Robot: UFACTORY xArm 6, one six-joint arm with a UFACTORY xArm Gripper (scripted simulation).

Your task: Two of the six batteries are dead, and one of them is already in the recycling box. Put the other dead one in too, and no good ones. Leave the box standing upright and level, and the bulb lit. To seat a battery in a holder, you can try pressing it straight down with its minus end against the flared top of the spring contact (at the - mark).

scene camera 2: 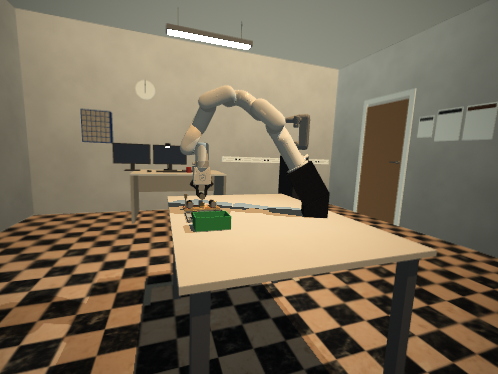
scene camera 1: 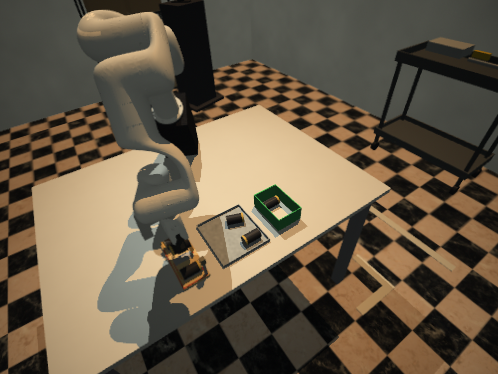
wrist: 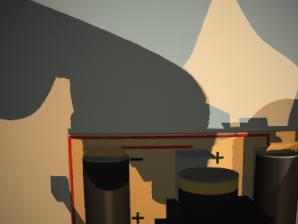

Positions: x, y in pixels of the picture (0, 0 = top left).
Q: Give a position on a grey tray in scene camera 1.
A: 225, 241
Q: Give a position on a green recycling box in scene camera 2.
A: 208, 221
